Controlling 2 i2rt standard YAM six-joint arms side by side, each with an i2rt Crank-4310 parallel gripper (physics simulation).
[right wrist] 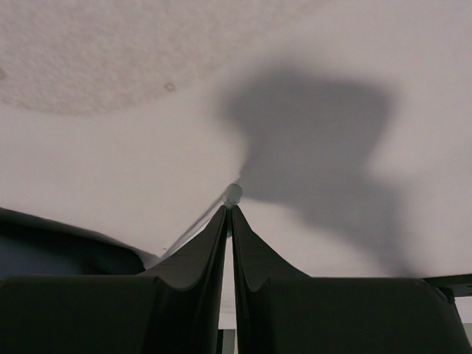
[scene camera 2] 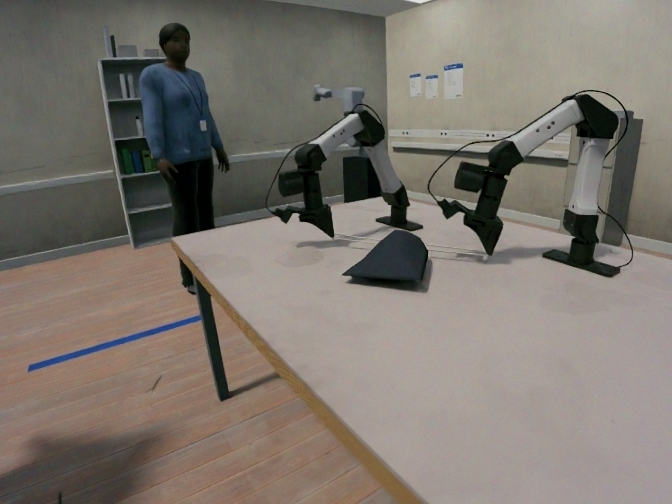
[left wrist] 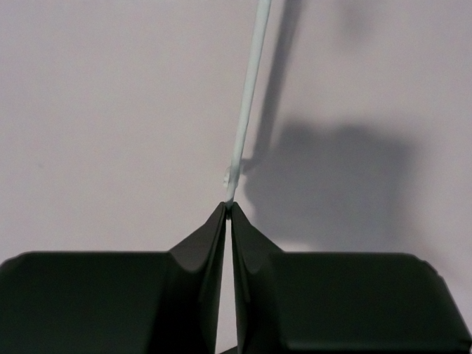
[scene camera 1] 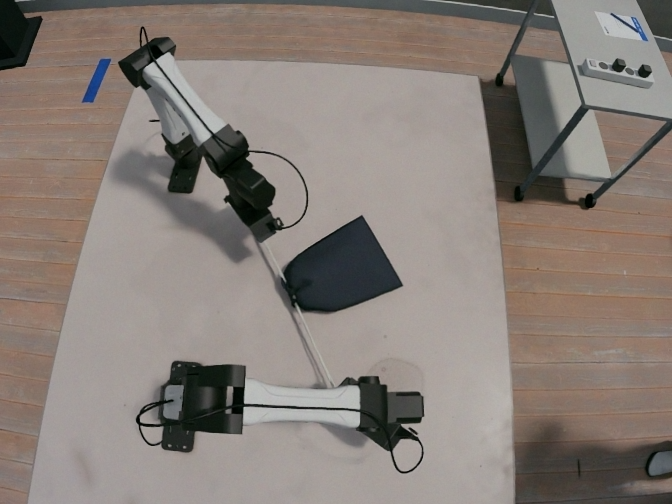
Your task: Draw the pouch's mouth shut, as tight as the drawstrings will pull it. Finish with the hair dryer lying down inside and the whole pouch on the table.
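Observation:
The dark blue pouch (scene camera 1: pixel 341 268) (scene camera 2: pixel 391 257) lies flat on the table, its mouth bunched together at its left end in scene camera 1. It also shows at the lower left of the right wrist view (right wrist: pixel 60 252). The hair dryer does not show. One white drawstring (scene camera 1: pixel 272 260) (scene camera 2: pixel 458 253) (left wrist: pixel 248 95) runs taut from the mouth to my left gripper (scene camera 2: pixel 489 254) (left wrist: pixel 228 206), which is shut on it a little above the table. The other white drawstring (scene camera 1: pixel 314 344) (scene camera 2: pixel 360 238) runs taut to my right gripper (scene camera 2: pixel 332 235) (right wrist: pixel 230 207), shut on its knotted end (right wrist: pixel 232 194).
The pale table (scene camera 1: pixel 434 162) (scene camera 2: pixel 488 352) carries both arm bases. A grey trolley (scene camera 1: pixel 583 107) with a power strip (scene camera 1: pixel 617 72) stands at the upper right in scene camera 1. A person (scene camera 2: pixel 181 119) stands behind the table in scene camera 2, beside a bookshelf (scene camera 2: pixel 115 146).

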